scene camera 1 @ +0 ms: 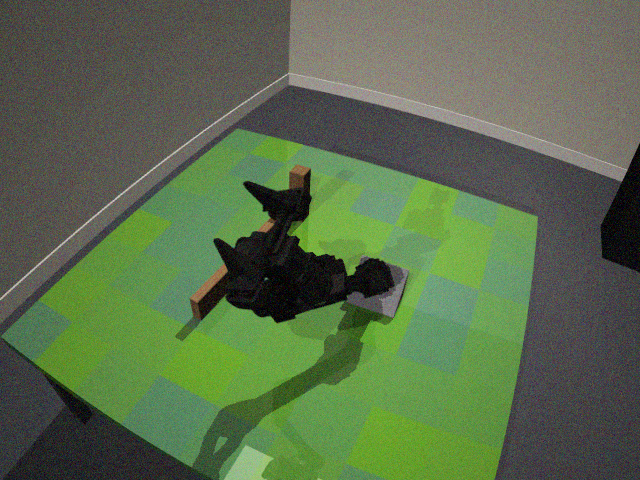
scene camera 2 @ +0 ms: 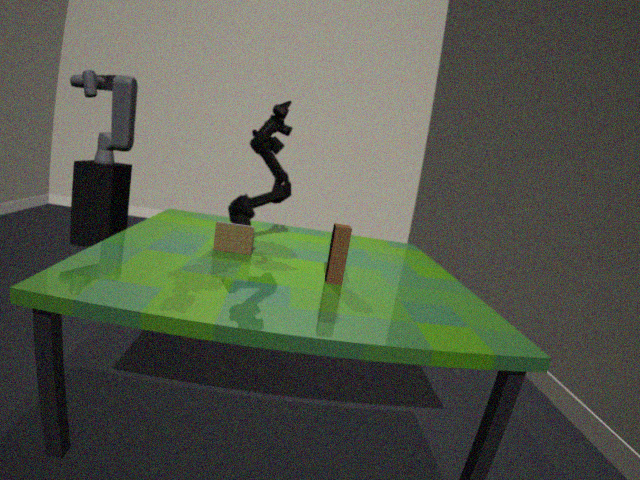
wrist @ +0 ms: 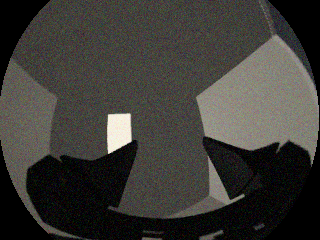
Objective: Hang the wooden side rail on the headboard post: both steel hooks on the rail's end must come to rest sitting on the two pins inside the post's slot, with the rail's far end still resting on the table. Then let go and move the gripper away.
Labels:
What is my gripper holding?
Nothing.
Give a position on a headboard post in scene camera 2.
341, 235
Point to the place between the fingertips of my gripper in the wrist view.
170, 142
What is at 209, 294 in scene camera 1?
A wooden side rail.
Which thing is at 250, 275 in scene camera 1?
My gripper.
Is my gripper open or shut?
Open.

